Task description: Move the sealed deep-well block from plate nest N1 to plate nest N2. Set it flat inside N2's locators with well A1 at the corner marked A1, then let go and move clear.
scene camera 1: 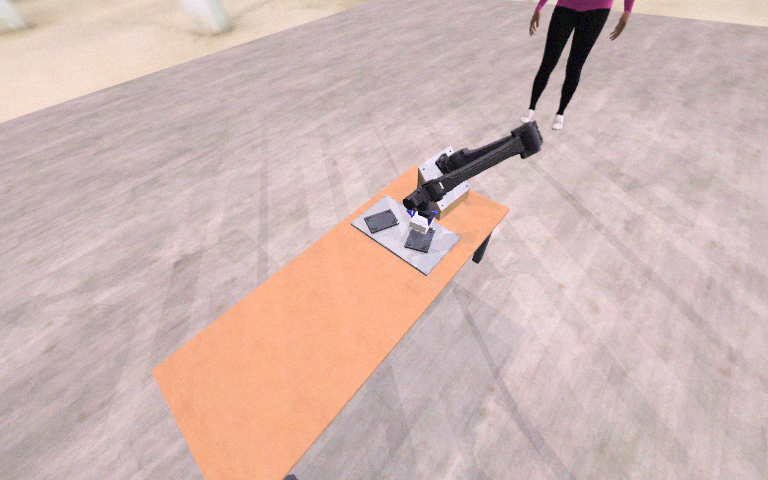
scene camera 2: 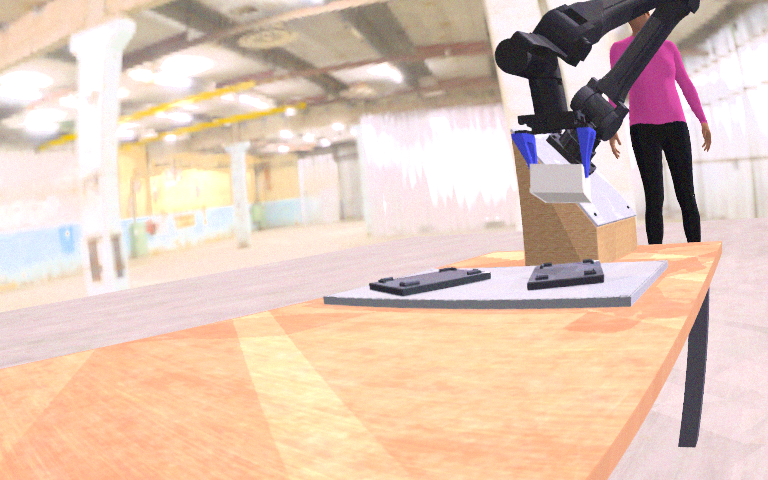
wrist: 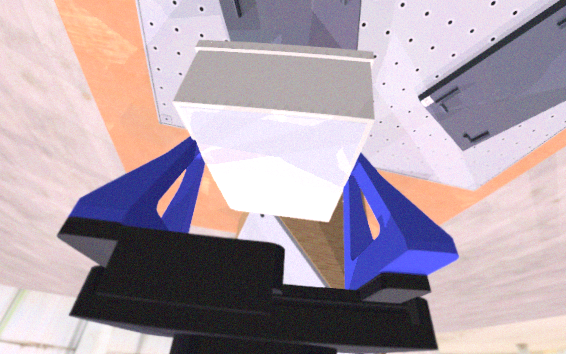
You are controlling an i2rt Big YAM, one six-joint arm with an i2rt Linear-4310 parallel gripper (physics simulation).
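Pixels of known places: gripper, fingertip midpoint: (scene camera 1: 421, 221) (scene camera 2: 561, 179) (wrist: 277, 144); arm's base, link origin: (scene camera 1: 445, 166) (scene camera 2: 570, 156).
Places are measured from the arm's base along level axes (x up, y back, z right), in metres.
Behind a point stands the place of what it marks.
The white-grey sealed block (scene camera 1: 419, 225) {x -0.034, y -0.405, z -0.109 m} (scene camera 2: 559, 182) {x -0.057, y -0.411, z -0.104 m} (wrist: 280, 80) {x -0.047, y -0.410, z -0.098 m} hangs between the blue fingers of my gripper (scene camera 1: 421, 217) {x -0.053, y -0.365, z -0.093 m} (scene camera 2: 559, 169) {x -0.053, y -0.365, z -0.093 m} (wrist: 277, 144) {x -0.053, y -0.365, z -0.093 m}, which is shut on it by two opposite sides. It is in the air, roughly level, clear of the plates. Below it is one dark nest (scene camera 1: 420, 242) {x -0.191, y -0.379, z -0.105 m} (scene camera 2: 566, 275) {x -0.191, y -0.399, z -0.099 m} (wrist: 295, 20) {x -0.191, y -0.384, z -0.091 m}, on the right in both scene views and partly hidden by the block in the wrist view. The other dark nest (scene camera 1: 381, 220) {x -0.191, y -0.376, z 0.154 m} (scene camera 2: 430, 280) {x -0.191, y -0.402, z 0.137 m} (wrist: 505, 85) {x -0.191, y -0.373, z 0.140 m} holds no block. Nest labels and well A1 cannot be read.
Both nests sit on a light perforated plate (scene camera 1: 425, 266) {x -0.203, y -0.479, z -0.201 m} (scene camera 2: 481, 301) {x -0.205, y -0.501, z -0.004 m} (wrist: 165, 90) {x -0.203, y -0.274, z -0.230 m} on the orange table (scene camera 1: 294, 339) {x -0.216, y -1.099, z 0.040 m} (scene camera 2: 226, 407) {x -0.216, y -0.929, z 0.006 m}. The arm's wooden wedge mount (scene camera 2: 557, 237) {x -0.157, y -0.162, z -0.003 m} stands close behind the plate. A person (scene camera 1: 572, 50) (scene camera 2: 659, 84) stands beyond the table.
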